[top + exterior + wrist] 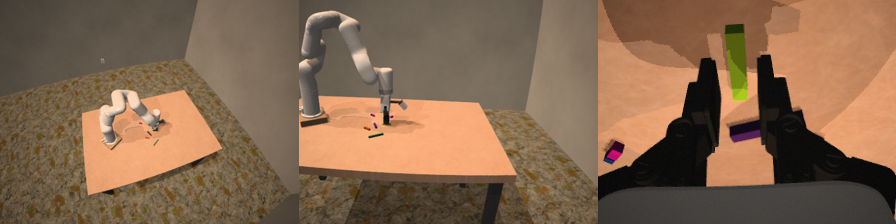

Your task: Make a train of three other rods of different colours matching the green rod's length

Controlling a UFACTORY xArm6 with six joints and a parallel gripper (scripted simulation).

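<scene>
Right now the lime rod is 30 mm below my hand. From my hand the other things lie so: orange rod: 110 mm behind, 50 mm to the right, 30 mm below; then green rod: 60 mm behind, 130 mm to the right, 30 mm below; then purple rod: 60 mm behind, 10 mm to the right, 30 mm below.
</scene>
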